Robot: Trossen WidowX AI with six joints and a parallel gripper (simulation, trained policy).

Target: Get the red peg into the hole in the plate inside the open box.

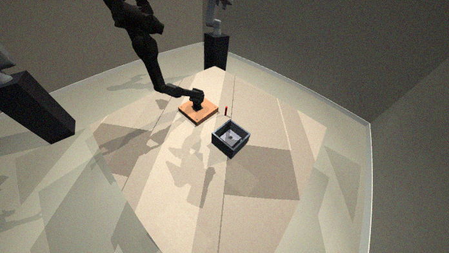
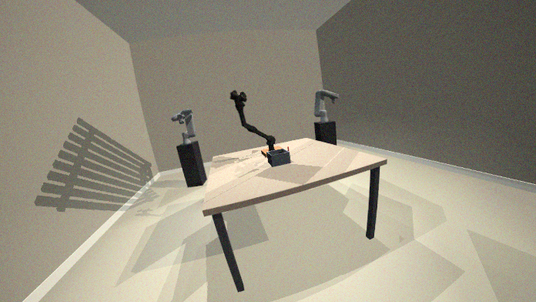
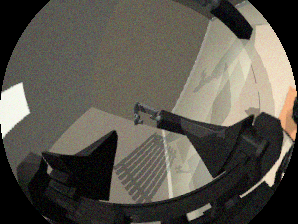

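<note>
Now: the red peg 20 cm ahead of my gripper tip, 45 cm to the left of it and 58 cm below it. The rest, counted from my gripper tip: dark box 40 cm ahead, 32 cm to the left, 59 cm below.
</note>
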